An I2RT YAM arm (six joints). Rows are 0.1 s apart.
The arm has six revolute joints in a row. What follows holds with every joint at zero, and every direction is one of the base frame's.
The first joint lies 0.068 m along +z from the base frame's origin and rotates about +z.
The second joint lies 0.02 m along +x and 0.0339 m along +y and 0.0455 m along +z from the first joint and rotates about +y.
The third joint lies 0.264 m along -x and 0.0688 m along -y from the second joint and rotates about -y.
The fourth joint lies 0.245 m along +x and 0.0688 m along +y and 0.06 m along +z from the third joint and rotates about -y.
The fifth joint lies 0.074 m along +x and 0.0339 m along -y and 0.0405 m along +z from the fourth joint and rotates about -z.
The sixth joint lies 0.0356 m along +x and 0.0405 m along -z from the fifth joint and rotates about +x.
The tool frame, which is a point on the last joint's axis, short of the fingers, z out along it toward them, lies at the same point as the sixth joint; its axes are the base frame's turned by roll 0, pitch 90 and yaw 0 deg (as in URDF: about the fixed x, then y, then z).
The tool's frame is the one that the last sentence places.
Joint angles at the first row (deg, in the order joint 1, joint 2, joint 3, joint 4, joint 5, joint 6):
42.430 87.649 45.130 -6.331 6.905 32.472
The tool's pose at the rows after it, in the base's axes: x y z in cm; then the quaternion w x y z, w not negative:
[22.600, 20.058, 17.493, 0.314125, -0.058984, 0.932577, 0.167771]
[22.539, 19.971, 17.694, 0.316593, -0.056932, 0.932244, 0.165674]
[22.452, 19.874, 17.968, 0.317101, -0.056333, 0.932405, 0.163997]
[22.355, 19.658, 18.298, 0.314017, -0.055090, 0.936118, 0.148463]
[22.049, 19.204, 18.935, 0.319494, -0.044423, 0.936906, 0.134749]
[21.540, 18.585, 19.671, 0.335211, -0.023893, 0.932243, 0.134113]
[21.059, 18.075, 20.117, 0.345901, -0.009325, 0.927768, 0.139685]
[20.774, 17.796, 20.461, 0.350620, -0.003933, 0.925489, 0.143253]
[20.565, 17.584, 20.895, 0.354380, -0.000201, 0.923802, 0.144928]
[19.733, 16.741, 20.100, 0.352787, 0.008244, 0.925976, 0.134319]
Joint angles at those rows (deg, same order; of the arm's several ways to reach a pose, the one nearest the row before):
42.424 87.453 45.264 -6.585 7.097 32.513
42.430 86.974 45.296 -7.008 7.523 32.601
42.429 86.380 45.463 -7.841 7.723 32.604
42.385 85.809 46.199 -10.557 8.884 32.425
42.365 84.074 46.343 -12.919 10.825 33.055
42.368 81.269 45.303 -13.315 12.725 34.692
42.363 78.927 44.070 -13.077 13.559 35.977
42.364 77.513 43.595 -13.330 13.804 36.452
42.366 76.320 43.595 -14.053 14.077 36.740
42.379 74.373 40.567 -14.008 15.213 37.502

